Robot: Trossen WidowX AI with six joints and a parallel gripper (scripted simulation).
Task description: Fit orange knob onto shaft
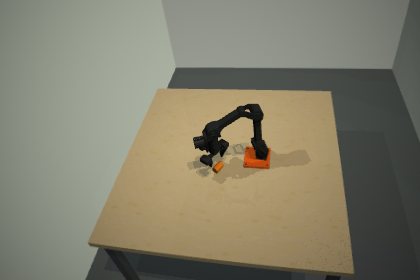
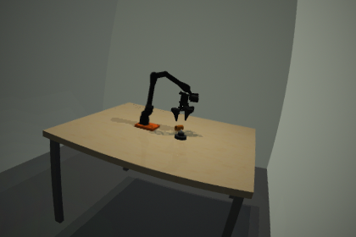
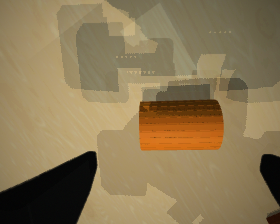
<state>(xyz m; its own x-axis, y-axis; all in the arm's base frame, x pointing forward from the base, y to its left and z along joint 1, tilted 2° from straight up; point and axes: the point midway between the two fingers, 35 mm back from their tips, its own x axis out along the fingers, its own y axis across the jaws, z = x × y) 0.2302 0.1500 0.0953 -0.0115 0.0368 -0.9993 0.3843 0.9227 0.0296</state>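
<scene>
My gripper tip is 10 mm to the right of the orange knob and 60 mm above it. Round my gripper tip: round dark pedestal 90 mm ahead, 170 mm to the right, 50 mm below.
</scene>
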